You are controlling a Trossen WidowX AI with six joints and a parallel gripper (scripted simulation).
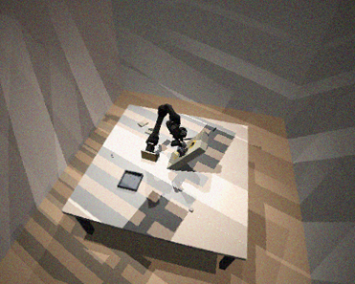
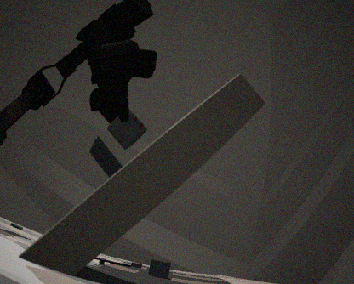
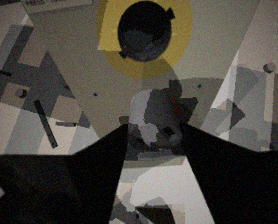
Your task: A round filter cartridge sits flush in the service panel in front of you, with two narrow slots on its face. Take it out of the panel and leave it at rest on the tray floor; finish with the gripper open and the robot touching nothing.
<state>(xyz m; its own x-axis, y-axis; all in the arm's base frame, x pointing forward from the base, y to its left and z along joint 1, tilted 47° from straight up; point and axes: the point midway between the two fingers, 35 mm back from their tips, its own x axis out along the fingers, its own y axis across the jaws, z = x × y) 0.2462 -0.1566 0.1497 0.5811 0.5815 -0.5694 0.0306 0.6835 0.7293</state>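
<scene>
My gripper tip is 34 cm past the dark square tray, 29 cm to the left of it and 22 cm above it. Round my gripper tip: sloping service panel: 6 cm below, 4 cm ahead; then round filter cartridge: right at my gripper tip.
</scene>
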